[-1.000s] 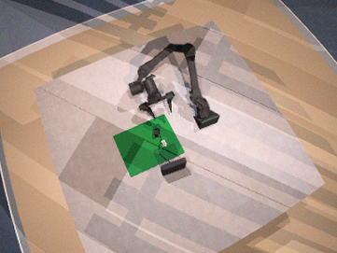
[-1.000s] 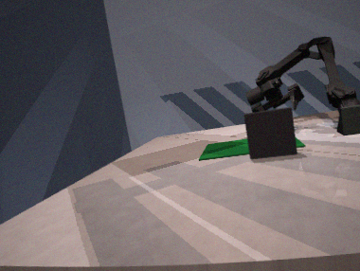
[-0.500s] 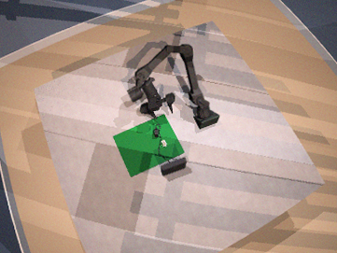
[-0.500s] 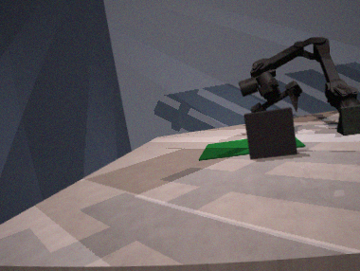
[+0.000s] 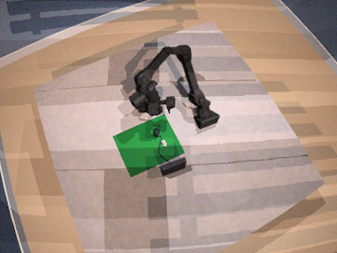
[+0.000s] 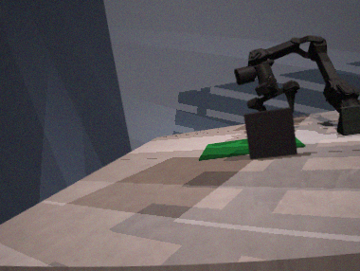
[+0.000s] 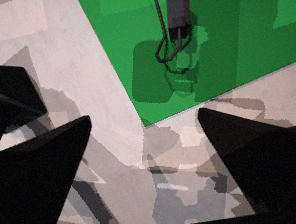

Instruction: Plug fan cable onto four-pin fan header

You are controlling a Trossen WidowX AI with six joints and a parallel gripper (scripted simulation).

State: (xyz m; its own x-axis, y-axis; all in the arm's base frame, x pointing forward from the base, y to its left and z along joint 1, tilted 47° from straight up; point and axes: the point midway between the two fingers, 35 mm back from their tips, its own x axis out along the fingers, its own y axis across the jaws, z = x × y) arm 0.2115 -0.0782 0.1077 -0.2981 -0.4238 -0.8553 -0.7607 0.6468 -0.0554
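Now: gripper tip 7 cm short of the dark plug, 6 cm to the right of it and 4 cm above it. Also, from my gripper tip: black fan (26 cm to the left, 9 cm ahead, 1 cm below); green board (13 cm ahead, 9 cm to the left, 8 cm below); four-pin header (13 cm to the left, 7 cm below, 6 cm ahead).
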